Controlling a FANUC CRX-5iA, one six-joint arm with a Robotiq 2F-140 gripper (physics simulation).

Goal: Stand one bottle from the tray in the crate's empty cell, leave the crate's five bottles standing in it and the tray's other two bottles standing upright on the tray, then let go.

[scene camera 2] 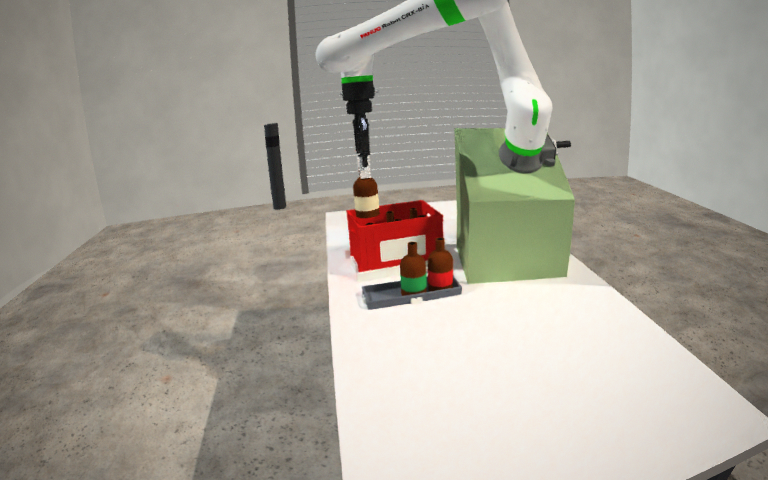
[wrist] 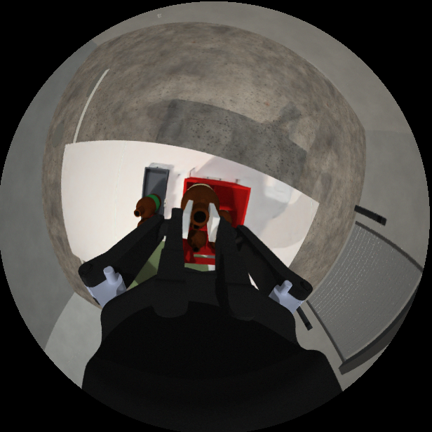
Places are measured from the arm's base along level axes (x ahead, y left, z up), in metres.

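Where they show: gripper, fingertip midpoint: [scene camera 2: 364, 176]; arm's base, link origin: [scene camera 2: 521, 157].
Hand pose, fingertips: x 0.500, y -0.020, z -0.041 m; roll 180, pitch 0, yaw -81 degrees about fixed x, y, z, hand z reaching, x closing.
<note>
Things, the pixels of their top centre, and the offset from my fingertips. "spot": a spot on its surface instead. Level surfaces: height alone.
- brown bottle with a cream label, top centre: [scene camera 2: 363, 165] 0.000 m ahead, 0.000 m left, 0.035 m up
- red crate, top centre: [scene camera 2: 393, 212] 0.086 m back, 0.063 m right, 0.141 m down
- green-label bottle, top centre: [scene camera 2: 412, 243] 0.113 m back, 0.179 m left, 0.156 m down
- red-label bottle, top centre: [scene camera 2: 440, 239] 0.194 m back, 0.165 m left, 0.156 m down
- dark tray, surface spot: [scene camera 2: 376, 304] spot: 0.000 m ahead, 0.242 m left, 0.303 m down
- white table, surface height: 0.316 m down
My gripper [scene camera 2: 364, 164] [wrist: 199, 210] is shut on the neck of a brown bottle with a cream label [scene camera 2: 366, 202] [wrist: 199, 196]. The bottle is upright over the left end of the red crate [scene camera 2: 368, 246] [wrist: 243, 205], its base about level with the crate's rim in the scene view. Brown bottle necks [scene camera 2: 390, 216] [scene camera 2: 413, 212] show inside the crate; the held bottle and fingers hide much of its inside in the wrist view. A green-label bottle [scene camera 2: 412, 268] [wrist: 147, 206] and a red-label bottle [scene camera 2: 440, 266] stand upright on the dark tray [scene camera 2: 376, 304] [wrist: 145, 180].
The green block [scene camera 2: 515, 237] under the arm's base stands right of the crate and tray. The white table [scene camera 2: 481, 384] [wrist: 100, 190] carries them. The tray lies on the near side of the crate in the scene view.
</note>
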